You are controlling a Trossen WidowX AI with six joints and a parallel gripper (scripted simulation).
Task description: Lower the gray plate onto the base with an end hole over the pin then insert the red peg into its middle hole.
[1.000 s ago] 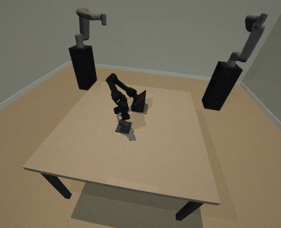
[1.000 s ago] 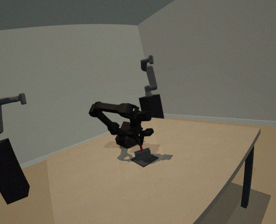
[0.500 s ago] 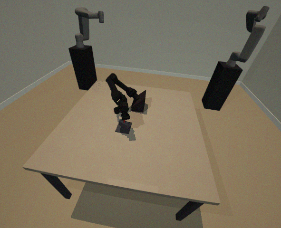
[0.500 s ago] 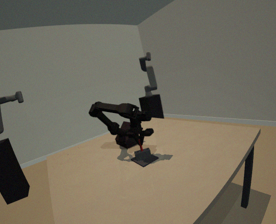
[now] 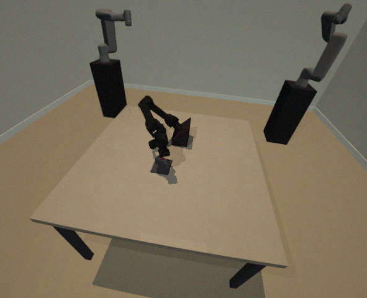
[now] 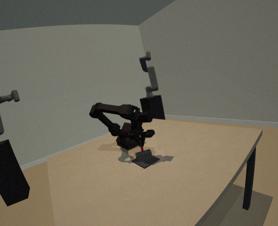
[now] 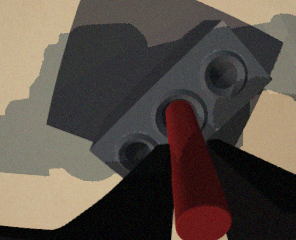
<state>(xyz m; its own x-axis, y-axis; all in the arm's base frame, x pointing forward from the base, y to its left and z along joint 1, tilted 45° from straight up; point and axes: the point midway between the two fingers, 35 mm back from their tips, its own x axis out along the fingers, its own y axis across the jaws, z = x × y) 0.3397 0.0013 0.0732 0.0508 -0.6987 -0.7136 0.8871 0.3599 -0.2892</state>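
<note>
My gripper tip is now right at the red peg. The rest, counted from my gripper tip: dark square base (90 mm below, 10 mm to the left, 10 mm ahead); then gray plate (50 mm below).
</note>
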